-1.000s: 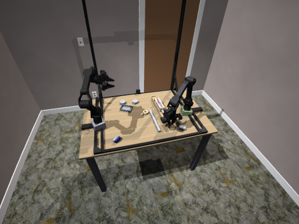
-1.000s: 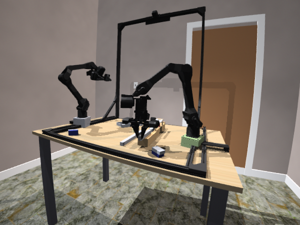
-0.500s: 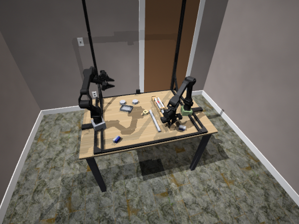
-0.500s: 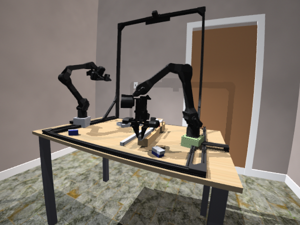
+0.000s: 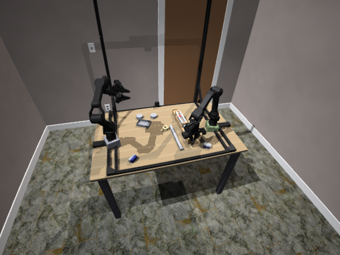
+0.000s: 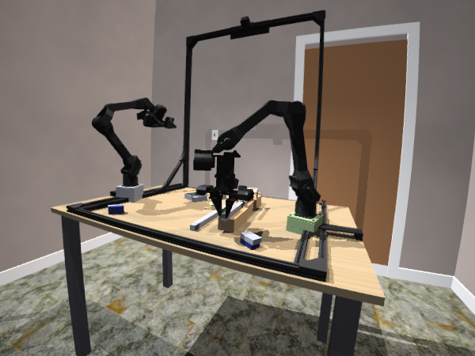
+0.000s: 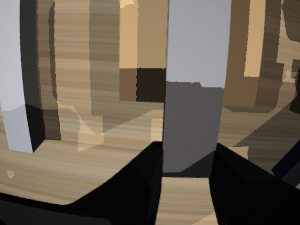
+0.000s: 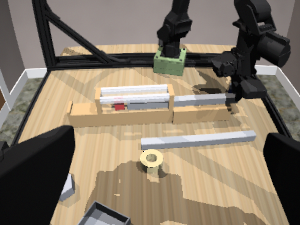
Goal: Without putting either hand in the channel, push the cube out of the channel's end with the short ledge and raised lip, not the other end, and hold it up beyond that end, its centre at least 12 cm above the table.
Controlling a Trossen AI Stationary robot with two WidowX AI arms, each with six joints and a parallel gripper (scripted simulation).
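Right now my left hand is 27 cm past the wooden channel, 3 cm above it and 1 cm to the left of it. Round my left hand: long grey rod (11 cm to the right, 11 cm behind, 8 cm below); then grey tray (35 cm behind, 34 cm to the right, 8 cm below); then tape roll (24 cm behind, 17 cm to the right, 8 cm below).
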